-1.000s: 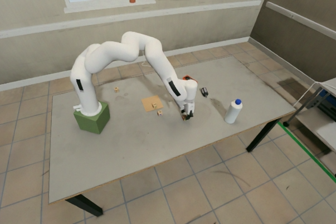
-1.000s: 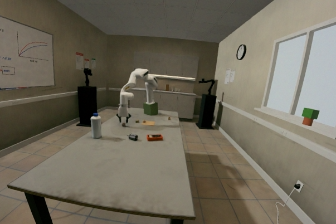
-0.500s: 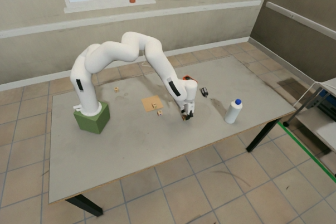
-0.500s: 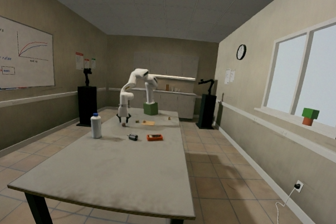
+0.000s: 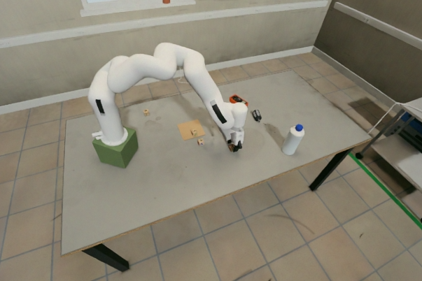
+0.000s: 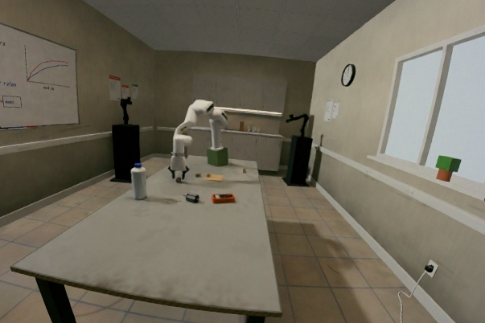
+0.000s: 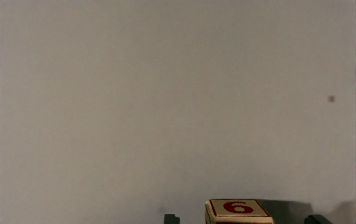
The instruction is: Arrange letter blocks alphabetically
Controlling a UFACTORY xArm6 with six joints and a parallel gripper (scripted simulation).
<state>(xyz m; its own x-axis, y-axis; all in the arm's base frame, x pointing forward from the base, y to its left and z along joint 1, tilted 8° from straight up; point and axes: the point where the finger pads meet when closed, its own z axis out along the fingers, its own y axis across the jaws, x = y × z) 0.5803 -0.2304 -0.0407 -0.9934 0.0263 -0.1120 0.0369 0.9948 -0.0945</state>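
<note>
Now: the tan mat 15 cm behind my hand, 25 cm to the left of it and 4 cm below it. From my hand the other things lie so: white bottle 29 cm ahead, 15 cm to the right, 6 cm above; orange meter 25 cm ahead, 34 cm to the left, 2 cm below; small black object 28 cm ahead, 15 cm to the left, 2 cm below.
</note>
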